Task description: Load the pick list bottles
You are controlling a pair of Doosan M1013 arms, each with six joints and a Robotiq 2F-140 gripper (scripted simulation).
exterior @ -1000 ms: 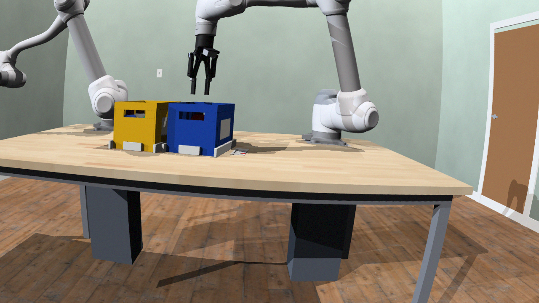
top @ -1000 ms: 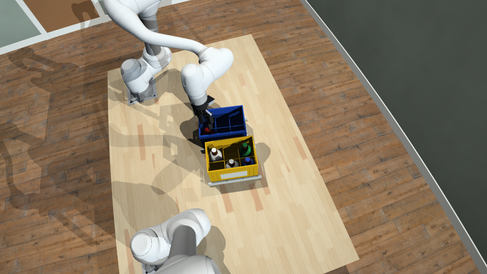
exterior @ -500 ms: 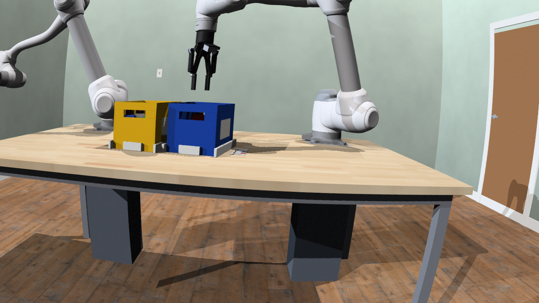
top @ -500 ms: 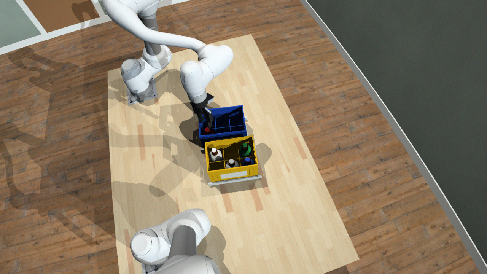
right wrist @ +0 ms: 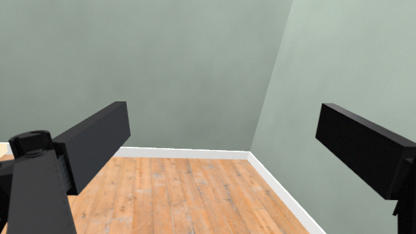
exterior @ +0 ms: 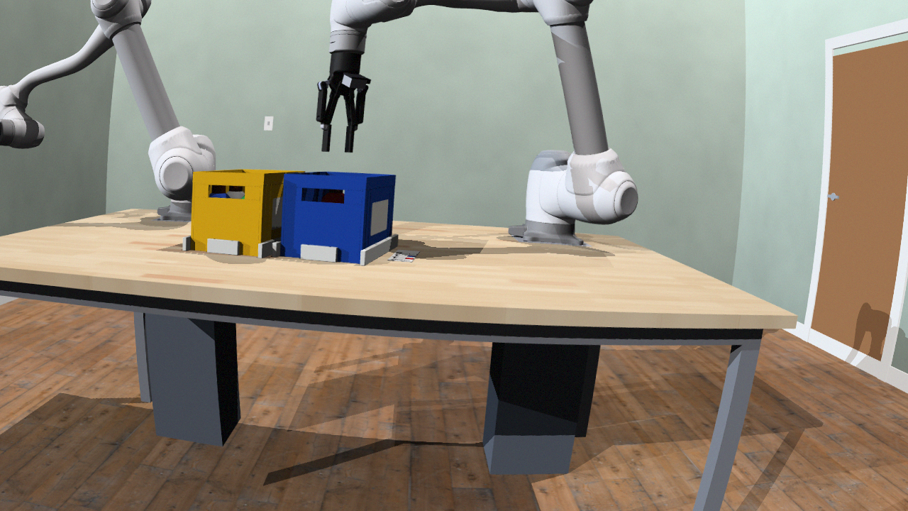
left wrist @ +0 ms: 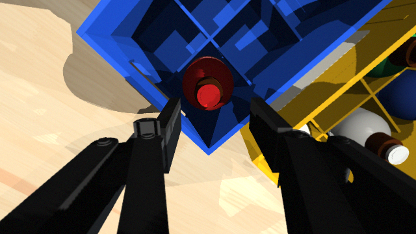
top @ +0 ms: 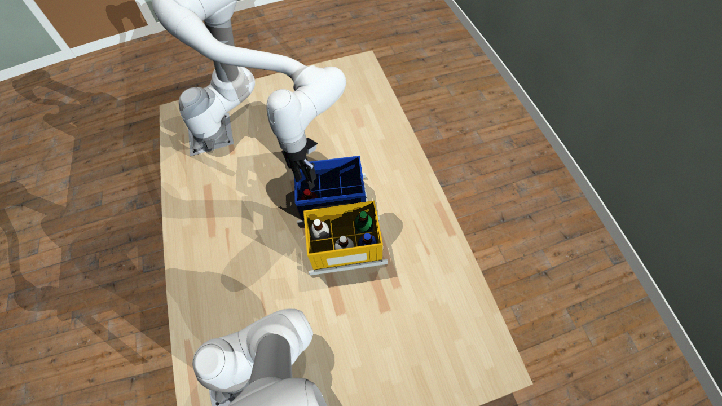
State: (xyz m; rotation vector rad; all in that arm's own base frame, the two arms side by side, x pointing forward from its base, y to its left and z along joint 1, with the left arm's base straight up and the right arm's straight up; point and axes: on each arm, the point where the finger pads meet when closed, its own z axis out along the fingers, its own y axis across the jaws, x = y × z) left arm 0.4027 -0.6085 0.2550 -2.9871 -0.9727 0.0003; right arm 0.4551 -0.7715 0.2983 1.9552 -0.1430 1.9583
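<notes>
Now: left hand 25 cm to the left of the blue bottle, 17 cm short of it and 17 cm above it. Round my left hand: red bottle 17 cm below; then yellow crate 19 cm to the right, 17 cm below, 9 cm ahead; then blue crate 17 cm below, 9 cm ahead, 3 cm to the left.
</notes>
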